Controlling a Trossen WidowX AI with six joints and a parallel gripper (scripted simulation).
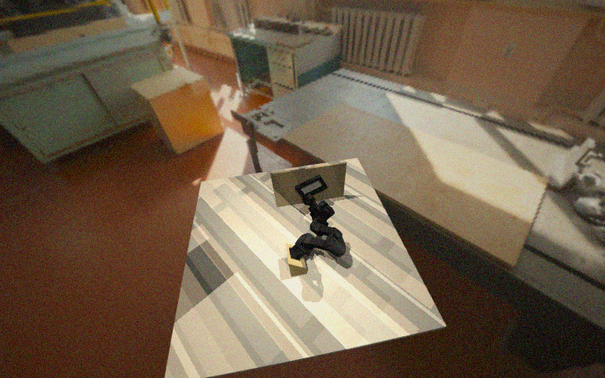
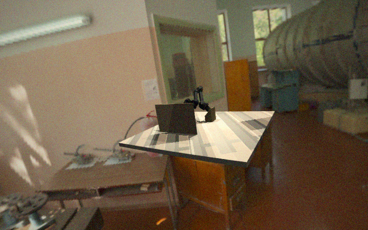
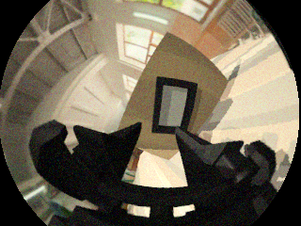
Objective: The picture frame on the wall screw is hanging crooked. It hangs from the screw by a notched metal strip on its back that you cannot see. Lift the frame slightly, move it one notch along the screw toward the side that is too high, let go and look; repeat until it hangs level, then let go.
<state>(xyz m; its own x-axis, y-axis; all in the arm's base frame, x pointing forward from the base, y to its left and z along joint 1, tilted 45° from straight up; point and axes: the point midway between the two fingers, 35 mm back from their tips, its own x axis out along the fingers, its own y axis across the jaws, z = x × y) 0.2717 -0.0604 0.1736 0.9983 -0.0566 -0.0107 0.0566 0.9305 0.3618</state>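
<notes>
Now: the black picture frame 130 mm ahead of my gripper tip, 30 mm to the right of it and 50 mm below it. Round my gripper tip: tan wall board (140 mm ahead, 20 mm to the right, 60 mm below).
</notes>
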